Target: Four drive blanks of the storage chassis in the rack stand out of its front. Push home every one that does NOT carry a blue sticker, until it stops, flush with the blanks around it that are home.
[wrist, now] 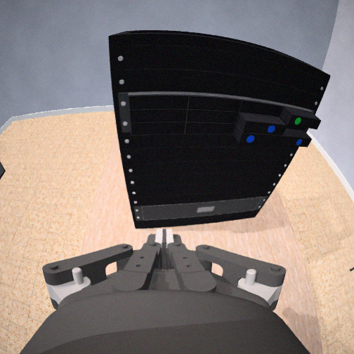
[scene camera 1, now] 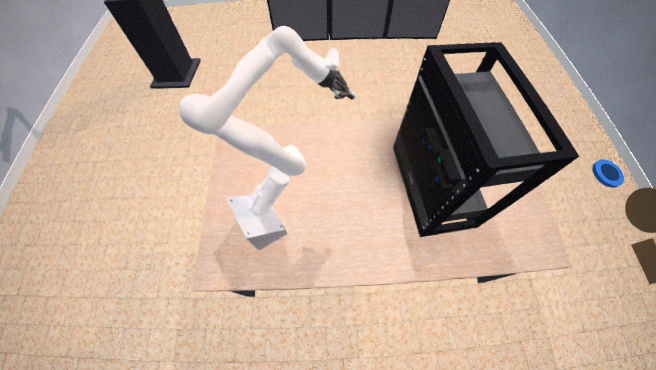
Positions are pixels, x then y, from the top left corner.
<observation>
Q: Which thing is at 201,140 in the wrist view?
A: A black rack.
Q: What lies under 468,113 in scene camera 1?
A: A black rack.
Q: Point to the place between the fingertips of my gripper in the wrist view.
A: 163,238
</observation>
